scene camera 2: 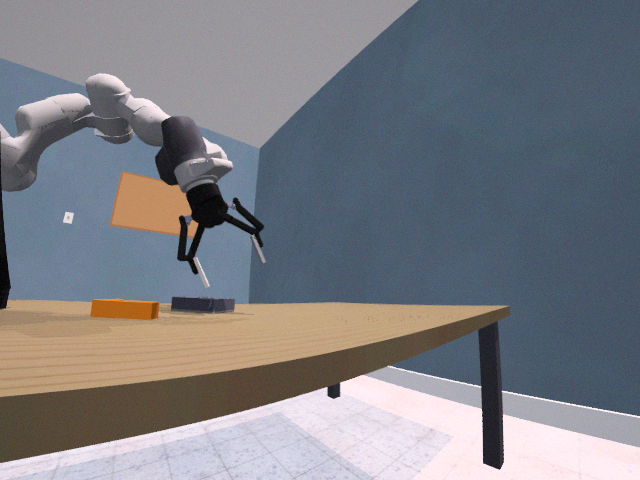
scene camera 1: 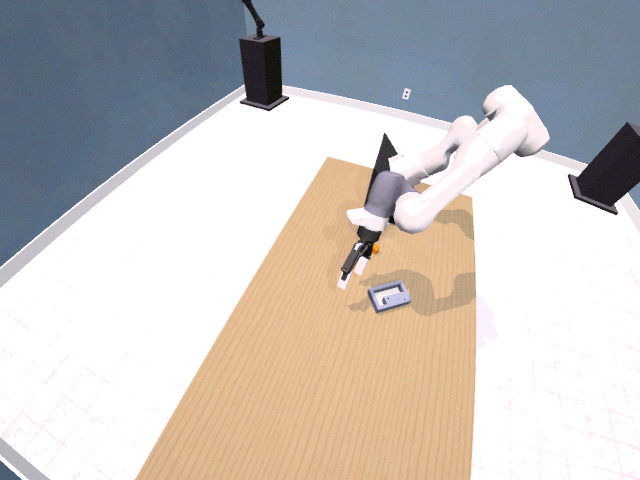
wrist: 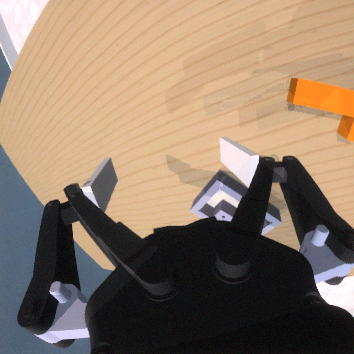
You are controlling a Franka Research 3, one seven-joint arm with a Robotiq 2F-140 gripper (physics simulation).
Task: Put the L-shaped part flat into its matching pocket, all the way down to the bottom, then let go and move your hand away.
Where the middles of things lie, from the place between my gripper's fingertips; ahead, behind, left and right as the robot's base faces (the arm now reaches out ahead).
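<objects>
Grey pocket block (scene camera 1: 385, 297): from my hand, 150 mm to the left of it, 50 mm behind it, 80 mm below it. Orange L-shaped part (scene camera 2: 108, 308): 80 mm below my hand, 210 mm behind it. Going by their middles, grey pocket block nearest to my hand of the things named here.
</objects>
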